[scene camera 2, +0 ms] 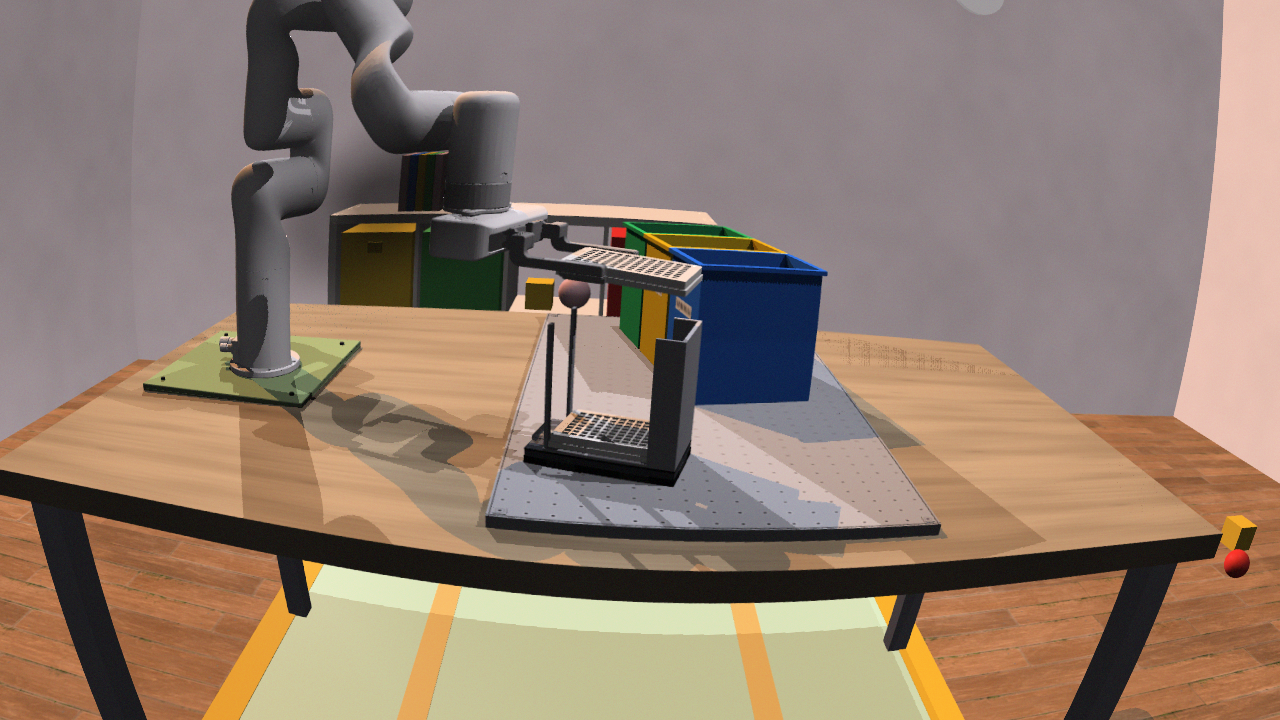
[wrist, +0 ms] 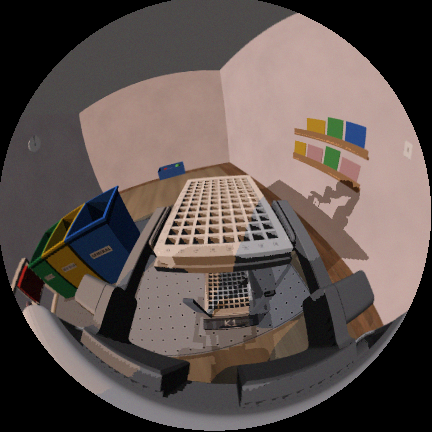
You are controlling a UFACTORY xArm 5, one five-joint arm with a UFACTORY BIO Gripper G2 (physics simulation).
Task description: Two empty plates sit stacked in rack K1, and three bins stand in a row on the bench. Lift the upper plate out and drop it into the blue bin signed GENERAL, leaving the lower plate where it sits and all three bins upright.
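Places are measured from the arm's base along level axes (x back, y right, z up), in metres.
Pixels of known places: end effector, tool point: (scene camera 2: 600,264) (wrist: 220,228); arm's base, origin of the base link: (scene camera 2: 264,365).
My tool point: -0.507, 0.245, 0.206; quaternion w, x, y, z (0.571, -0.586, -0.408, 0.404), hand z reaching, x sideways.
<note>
For each thing: its top centre in the pictures, then the offset to it from my tool point, as dx, dy, dz. Level surfaces: height alone.
- upper plate, middle of its top: (wrist: 218,194) (scene camera 2: 632,258) -0.031, +0.010, +0.010
- rack K1, middle of its top: (scene camera 2: 616,321) (wrist: 224,250) -0.020, +0.007, -0.056
- lower plate, middle of its top: (scene camera 2: 619,429) (wrist: 226,280) -0.030, +0.009, -0.169
- blue bin, middle of its top: (scene camera 2: 748,258) (wrist: 91,207) -0.196, -0.254, -0.024
- yellow bin, middle of its top: (scene camera 2: 715,242) (wrist: 61,226) -0.169, -0.381, -0.024
- green bin, middle of its top: (scene camera 2: 687,229) (wrist: 42,241) -0.142, -0.509, -0.024
- perforated board, its level: dz -0.203
- wooden bench, its level: dz -0.216
My gripper (scene camera 2: 619,261) (wrist: 222,232) is shut on the upper plate (scene camera 2: 657,268) (wrist: 212,212), one finger along each long side. The plate is level, above the top of rack K1 (scene camera 2: 671,402) (wrist: 230,323). The lower plate (scene camera 2: 605,429) (wrist: 227,292) sits in the rack's base. The blue bin (scene camera 2: 756,340) (wrist: 105,245), signed GENERAL in the wrist view, stands upright beyond the rack in the scene view. The yellow bin (scene camera 2: 656,331) (wrist: 67,265) and the green bin (scene camera 2: 630,304) (wrist: 52,280) stand upright behind it in a row. The bin floors are hidden.
The rack and bins stand on a perforated board (scene camera 2: 760,483) (wrist: 165,310) on the wooden bench (scene camera 2: 402,349). Thin rack posts (scene camera 2: 549,385) rise on the arm's side, and a tall wall on the far side. A ball on a rod (scene camera 2: 574,293) shows behind the rack.
</note>
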